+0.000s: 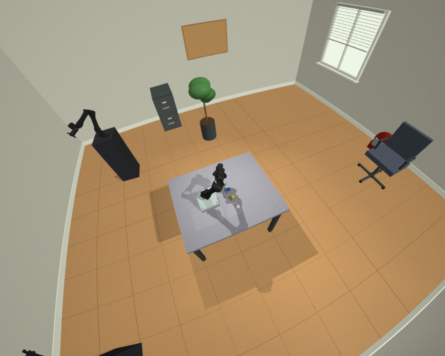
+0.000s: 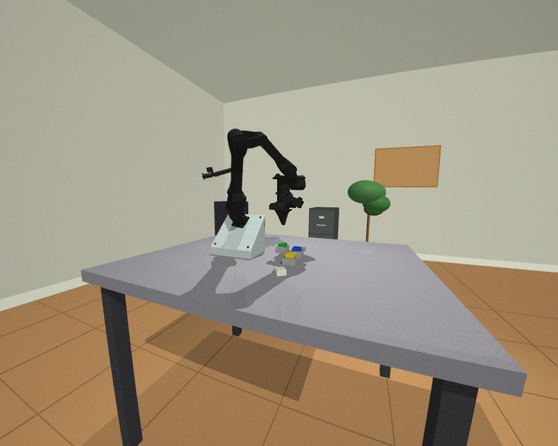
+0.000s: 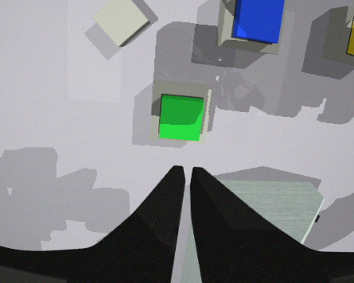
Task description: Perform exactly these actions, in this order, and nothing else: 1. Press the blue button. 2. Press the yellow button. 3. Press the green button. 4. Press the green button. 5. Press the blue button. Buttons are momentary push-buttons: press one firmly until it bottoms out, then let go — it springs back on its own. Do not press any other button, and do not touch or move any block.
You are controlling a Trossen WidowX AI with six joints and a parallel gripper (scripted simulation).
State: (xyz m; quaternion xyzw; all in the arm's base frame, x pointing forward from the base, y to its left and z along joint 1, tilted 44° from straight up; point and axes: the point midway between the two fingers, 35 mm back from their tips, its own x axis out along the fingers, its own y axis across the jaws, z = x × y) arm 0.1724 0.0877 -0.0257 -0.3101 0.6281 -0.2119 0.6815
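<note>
Now: gripper tip 8 cm short of the blue button, 4 cm to the left of it and 9 cm above it. From my gripper tip the other things lie so: green button (9 cm below); yellow button (10 cm ahead, 15 cm to the right, 9 cm below).
</note>
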